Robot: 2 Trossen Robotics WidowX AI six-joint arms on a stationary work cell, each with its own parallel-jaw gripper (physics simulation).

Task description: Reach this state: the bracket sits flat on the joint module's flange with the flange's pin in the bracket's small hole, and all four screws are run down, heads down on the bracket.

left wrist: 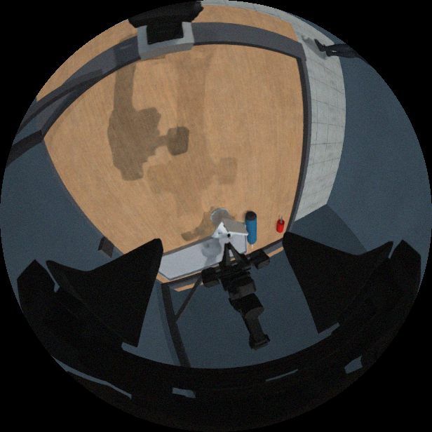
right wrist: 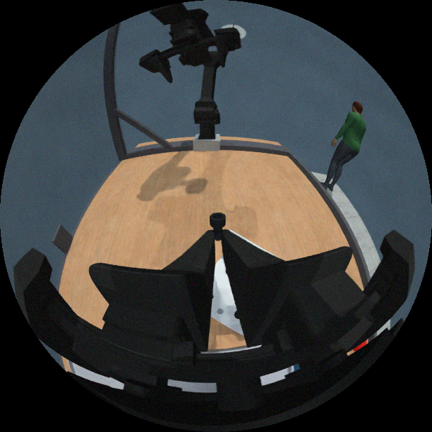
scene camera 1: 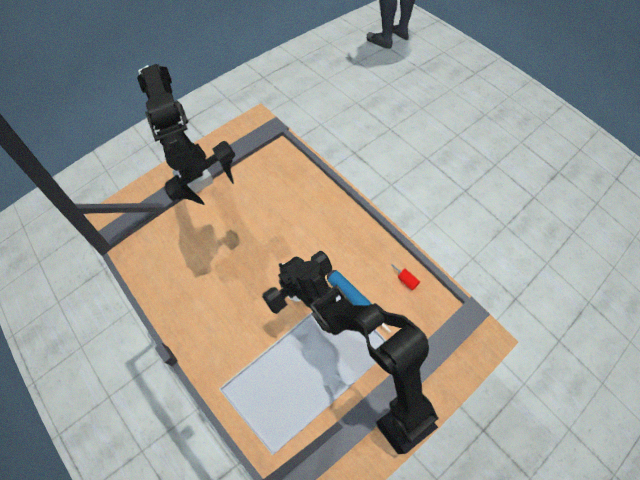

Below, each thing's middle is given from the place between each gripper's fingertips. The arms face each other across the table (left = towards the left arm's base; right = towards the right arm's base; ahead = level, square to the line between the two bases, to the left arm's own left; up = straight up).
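Position of my right gripper: 50 mm above the white bracket (right wrist: 222, 298), 30 mm to the left of it, 20 mm short of it. The grey tray (scene camera 1: 283, 390) is 130 mm below my right hand, 230 mm to the right of it and 100 mm behind it.
For my left hand, the white bracket is 180 mm below it, 240 mm to the right of it and 50 mm ahead of it. The grey tray is 260 mm below my left hand, 440 mm to the right of it and 70 mm behind it.
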